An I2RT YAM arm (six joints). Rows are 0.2 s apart.
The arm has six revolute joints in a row. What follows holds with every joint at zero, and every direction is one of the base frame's. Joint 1 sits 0.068 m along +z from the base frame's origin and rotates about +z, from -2.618 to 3.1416 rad. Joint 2 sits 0.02 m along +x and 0.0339 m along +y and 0.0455 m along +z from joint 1 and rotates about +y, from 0 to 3.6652 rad. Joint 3 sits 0.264 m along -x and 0.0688 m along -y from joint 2 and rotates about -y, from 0 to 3.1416 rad. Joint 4 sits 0.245 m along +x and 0.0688 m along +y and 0.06 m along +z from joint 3 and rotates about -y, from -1.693 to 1.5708 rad. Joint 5 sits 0.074 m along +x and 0.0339 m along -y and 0.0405 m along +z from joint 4 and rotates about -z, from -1.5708 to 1.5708 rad. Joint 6 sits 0.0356 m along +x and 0.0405 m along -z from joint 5 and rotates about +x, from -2.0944 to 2.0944 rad. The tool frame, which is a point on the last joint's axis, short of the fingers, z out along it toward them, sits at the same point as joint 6; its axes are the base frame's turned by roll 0, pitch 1.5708 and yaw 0 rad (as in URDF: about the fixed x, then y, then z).
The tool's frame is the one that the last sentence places.
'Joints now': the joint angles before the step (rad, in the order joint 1, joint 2, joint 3, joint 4, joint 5, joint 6). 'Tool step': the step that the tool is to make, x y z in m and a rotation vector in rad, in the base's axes. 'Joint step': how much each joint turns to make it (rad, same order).
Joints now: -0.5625 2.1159 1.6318 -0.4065 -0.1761 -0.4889
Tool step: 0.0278 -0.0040 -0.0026 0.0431 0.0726 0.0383
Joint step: 0.0225 0.1340 0.2281 -0.1811 -0.0084 -0.0137
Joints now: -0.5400 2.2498 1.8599 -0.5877 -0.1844 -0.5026
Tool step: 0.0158 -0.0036 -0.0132 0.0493 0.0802 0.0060
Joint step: 0.0099 0.1157 0.1660 -0.1437 0.0007 0.0042
